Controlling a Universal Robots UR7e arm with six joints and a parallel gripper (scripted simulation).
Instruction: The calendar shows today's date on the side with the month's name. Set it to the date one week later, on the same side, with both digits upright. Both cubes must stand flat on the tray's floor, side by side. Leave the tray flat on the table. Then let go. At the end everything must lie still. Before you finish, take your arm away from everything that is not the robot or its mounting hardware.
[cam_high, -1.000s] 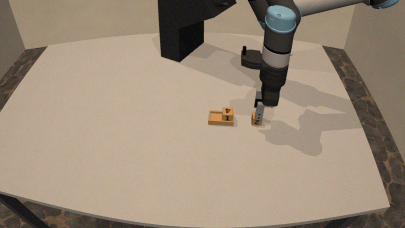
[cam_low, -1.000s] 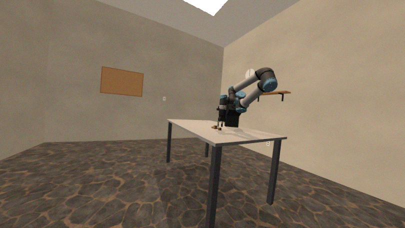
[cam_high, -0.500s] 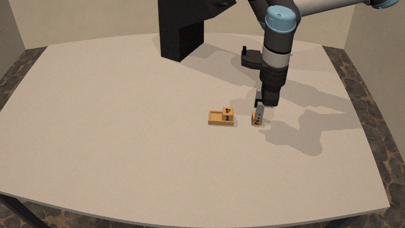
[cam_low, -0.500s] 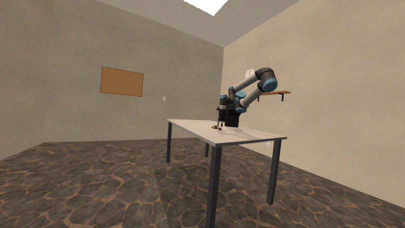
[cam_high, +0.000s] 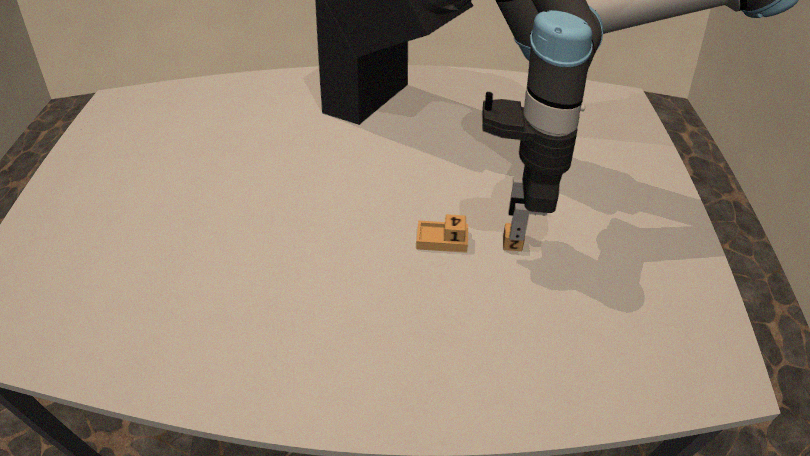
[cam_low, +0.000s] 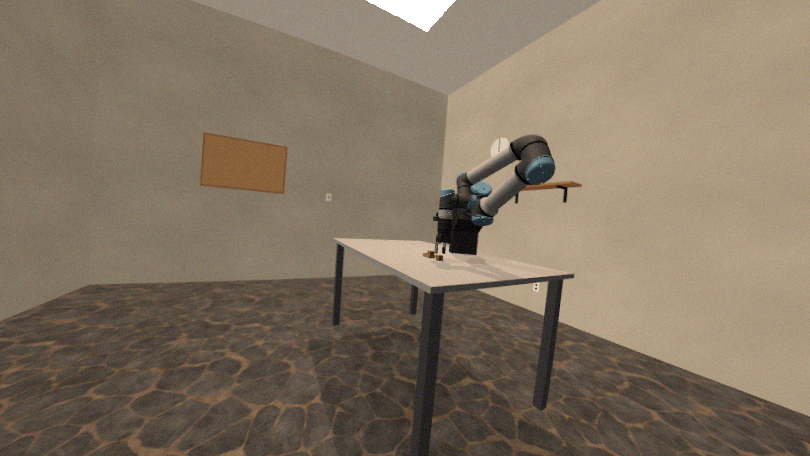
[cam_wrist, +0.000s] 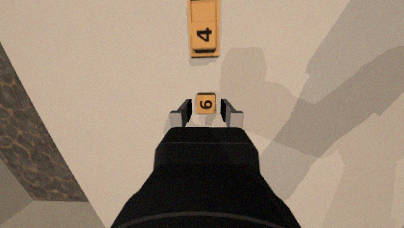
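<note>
Now: hand 4 cm above the cube. From my hand the other things lie so: orange tray (10 cm to the right, 5 cm below, 3 cm ahead).
</note>
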